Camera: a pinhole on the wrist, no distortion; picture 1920 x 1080 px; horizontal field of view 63.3 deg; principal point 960.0 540.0 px. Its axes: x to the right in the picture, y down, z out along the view. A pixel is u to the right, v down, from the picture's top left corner.
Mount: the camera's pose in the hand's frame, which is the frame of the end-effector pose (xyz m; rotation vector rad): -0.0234 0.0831 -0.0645 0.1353 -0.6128 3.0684
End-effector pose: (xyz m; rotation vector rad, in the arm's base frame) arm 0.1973 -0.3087 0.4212 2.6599 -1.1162 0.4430
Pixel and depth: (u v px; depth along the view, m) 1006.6 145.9 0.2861
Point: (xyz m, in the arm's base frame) 0.2070 -0.4039 0.2113
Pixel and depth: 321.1 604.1 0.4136
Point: 0.4374 -0.4576 0.2036
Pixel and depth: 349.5 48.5 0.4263
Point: 0.3547 -0.5740 0.1512
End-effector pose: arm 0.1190 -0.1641 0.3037 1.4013 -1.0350 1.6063
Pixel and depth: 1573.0 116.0 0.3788
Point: 0.2348 -0.4902 0.1881
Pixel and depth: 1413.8 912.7 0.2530
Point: 0.2506 -0.2784 0.2444
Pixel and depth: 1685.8 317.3 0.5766
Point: 0.4054 -0.6257 0.1080
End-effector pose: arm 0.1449 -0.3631 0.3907 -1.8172 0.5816 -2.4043
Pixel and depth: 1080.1 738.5 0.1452
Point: 0.2092 -0.3820 0.3806
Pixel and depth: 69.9 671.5 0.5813
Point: 0.4674 -0.4005 0.8726
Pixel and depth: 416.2 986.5 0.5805
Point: 0.4926 -0.2537 0.7810
